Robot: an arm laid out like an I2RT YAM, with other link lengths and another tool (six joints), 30 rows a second.
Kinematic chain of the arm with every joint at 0, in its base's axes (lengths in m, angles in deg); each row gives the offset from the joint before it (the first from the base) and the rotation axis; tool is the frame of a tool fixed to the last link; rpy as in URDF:
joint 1: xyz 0 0 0.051 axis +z
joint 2: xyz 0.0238 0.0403 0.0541 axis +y
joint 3: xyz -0.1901 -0.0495 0 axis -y
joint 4: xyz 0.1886 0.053 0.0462 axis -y
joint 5: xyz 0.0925 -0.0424 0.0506 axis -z
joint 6: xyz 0.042 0 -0.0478 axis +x
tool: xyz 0.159 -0.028 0.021 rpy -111 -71.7 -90
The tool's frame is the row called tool.
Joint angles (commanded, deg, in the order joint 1, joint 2, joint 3, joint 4, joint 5, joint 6), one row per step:
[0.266 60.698 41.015 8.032 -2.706 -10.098]
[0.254 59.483 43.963 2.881 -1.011 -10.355]
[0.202 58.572 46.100 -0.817 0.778 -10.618]
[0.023 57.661 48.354 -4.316 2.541 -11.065]
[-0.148 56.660 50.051 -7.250 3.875 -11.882]
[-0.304 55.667 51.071 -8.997 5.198 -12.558]
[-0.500 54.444 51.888 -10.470 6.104 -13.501]
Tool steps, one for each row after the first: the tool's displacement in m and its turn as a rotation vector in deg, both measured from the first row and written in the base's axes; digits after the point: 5 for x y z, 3 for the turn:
[-0.00360 -0.00595 0.00721 -0.612 0.977 -1.615]
[-0.00726 -0.01250 0.01294 -1.267 1.624 -3.354]
[-0.01150 -0.01975 0.02074 -2.097 1.964 -5.151]
[-0.01617 -0.02522 0.02735 -3.196 2.220 -6.438]
[-0.02059 -0.03056 0.03408 -4.129 1.994 -7.744]
[-0.02545 -0.03457 0.04193 -5.206 1.484 -8.642]

